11 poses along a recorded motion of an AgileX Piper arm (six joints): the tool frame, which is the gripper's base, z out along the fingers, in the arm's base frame.
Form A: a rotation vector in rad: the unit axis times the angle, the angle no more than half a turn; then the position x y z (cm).
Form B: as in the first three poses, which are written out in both.
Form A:
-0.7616, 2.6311, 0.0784, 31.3, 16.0, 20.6
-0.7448, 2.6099, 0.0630, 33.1, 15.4, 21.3
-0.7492, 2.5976, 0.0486, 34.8, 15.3, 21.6
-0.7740, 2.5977, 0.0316, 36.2, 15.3, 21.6
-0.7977, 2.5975, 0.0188, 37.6, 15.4, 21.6
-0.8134, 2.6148, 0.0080, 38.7, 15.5, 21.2
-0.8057, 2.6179, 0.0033, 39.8, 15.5, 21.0
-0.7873, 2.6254, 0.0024, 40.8, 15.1, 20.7
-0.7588, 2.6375, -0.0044, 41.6, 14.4, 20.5
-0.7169, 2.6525, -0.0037, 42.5, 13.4, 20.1
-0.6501, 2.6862, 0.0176, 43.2, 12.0, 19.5
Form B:
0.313, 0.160, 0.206, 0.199, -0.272, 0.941, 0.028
0.331, 0.154, 0.213, 0.212, -0.268, 0.940, 0.023
0.348, 0.153, 0.216, 0.217, -0.270, 0.938, 0.018
0.362, 0.153, 0.216, 0.214, -0.279, 0.936, 0.011
0.376, 0.154, 0.216, 0.211, -0.287, 0.934, 0.007
0.387, 0.155, 0.212, 0.200, -0.291, 0.936, 0.003
0.398, 0.155, 0.210, 0.200, -0.288, 0.936, 0.001
0.408, 0.151, 0.207, 0.199, -0.281, 0.939, 0.001
0.416, 0.144, 0.205, 0.197, -0.271, 0.942, -0.002
0.425, 0.134, 0.201, 0.196, -0.256, 0.947, -0.001
0.432, 0.120, 0.195, 0.188, -0.231, 0.955, 0.006

